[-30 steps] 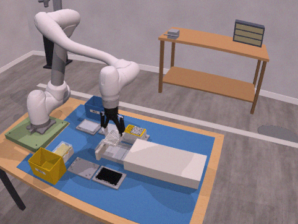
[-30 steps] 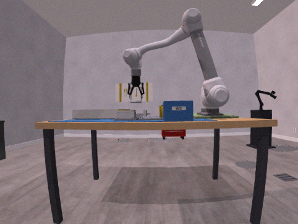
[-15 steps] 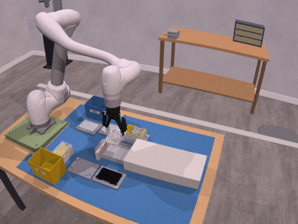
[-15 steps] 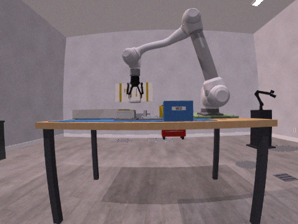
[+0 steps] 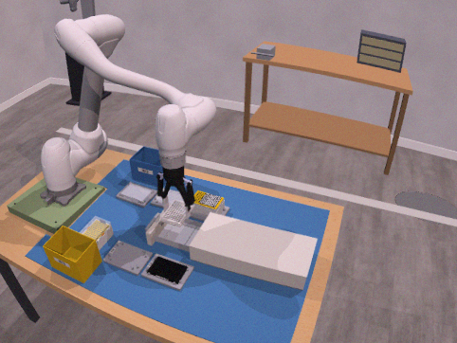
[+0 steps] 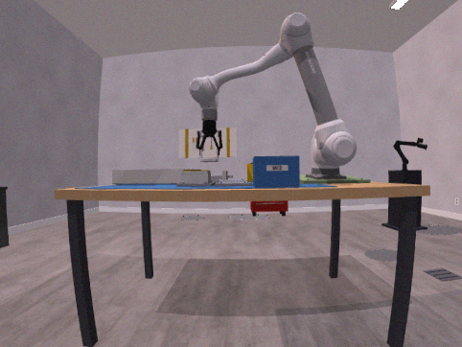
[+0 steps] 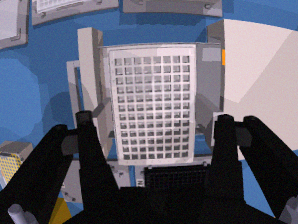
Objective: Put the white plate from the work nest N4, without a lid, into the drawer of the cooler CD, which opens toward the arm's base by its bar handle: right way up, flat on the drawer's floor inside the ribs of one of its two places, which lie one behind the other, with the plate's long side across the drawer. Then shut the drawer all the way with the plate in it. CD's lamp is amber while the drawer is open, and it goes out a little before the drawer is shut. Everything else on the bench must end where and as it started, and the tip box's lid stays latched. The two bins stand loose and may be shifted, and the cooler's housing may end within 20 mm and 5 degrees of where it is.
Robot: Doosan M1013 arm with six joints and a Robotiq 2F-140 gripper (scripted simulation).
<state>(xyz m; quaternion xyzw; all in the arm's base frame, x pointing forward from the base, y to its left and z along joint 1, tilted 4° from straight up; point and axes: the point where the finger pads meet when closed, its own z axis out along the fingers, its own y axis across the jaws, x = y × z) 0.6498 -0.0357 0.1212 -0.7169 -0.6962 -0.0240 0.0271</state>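
The drawer lies 40 mm ahead of my hand and 130 mm below it. The rest, counted from my hand: cooler CD 170 mm ahead, 10 mm to the right, 120 mm below; then black plate 40 mm ahead, 190 mm to the right, 130 mm below; then white plate 20 mm below.
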